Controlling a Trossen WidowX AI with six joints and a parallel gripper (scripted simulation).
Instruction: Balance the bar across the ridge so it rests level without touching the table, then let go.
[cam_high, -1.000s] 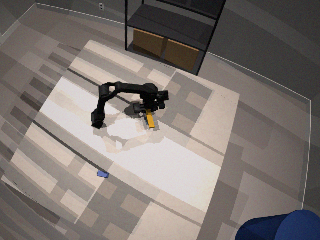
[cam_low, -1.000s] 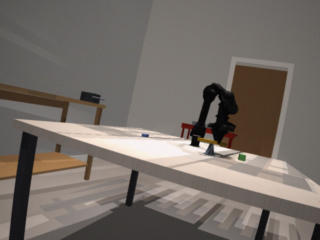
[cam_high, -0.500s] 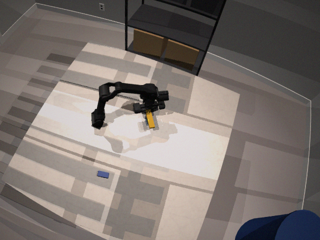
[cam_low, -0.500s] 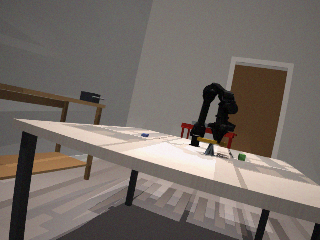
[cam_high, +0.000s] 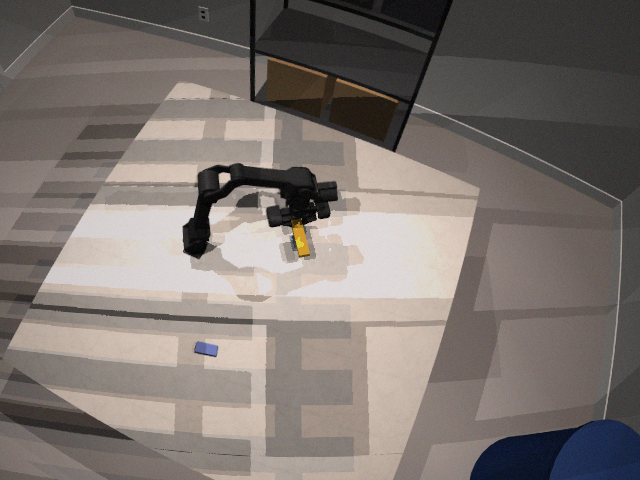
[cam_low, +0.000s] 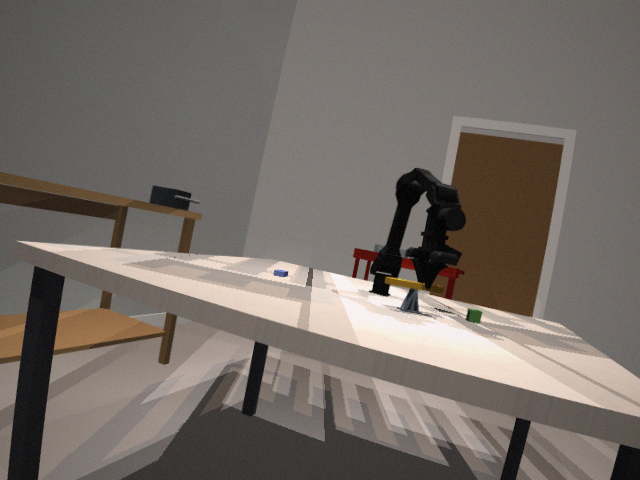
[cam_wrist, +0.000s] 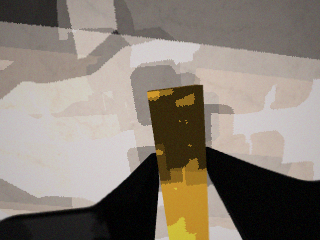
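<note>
My gripper tip is 20 mm short of the yellow bar and 20 mm to the left of it. Round my gripper tip: blue block 100 mm behind, 470 mm to the right, 60 mm below; green cube 90 mm behind, 140 mm to the left, 50 mm below.
</note>
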